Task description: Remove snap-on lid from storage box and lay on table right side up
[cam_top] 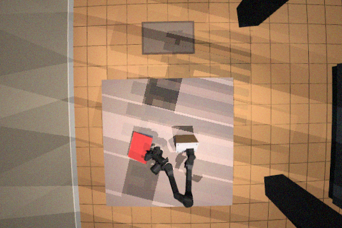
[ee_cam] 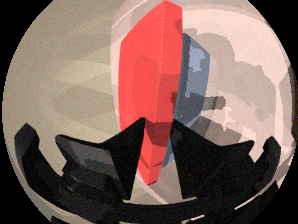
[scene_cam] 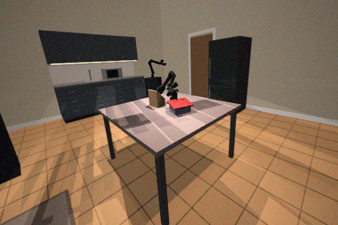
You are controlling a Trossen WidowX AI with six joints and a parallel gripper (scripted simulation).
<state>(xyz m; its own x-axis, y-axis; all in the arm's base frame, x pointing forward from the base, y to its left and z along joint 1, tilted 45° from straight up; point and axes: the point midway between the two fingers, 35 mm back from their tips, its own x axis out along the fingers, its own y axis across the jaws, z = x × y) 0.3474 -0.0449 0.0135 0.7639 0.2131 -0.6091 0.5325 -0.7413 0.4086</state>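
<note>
My gripper tip is 70 mm short of the red lid, 30 mm to the left of it and 10 mm above it. From my gripper tip the other things lie so: storage box 60 mm ahead, 20 mm to the right, 70 mm below.
</note>
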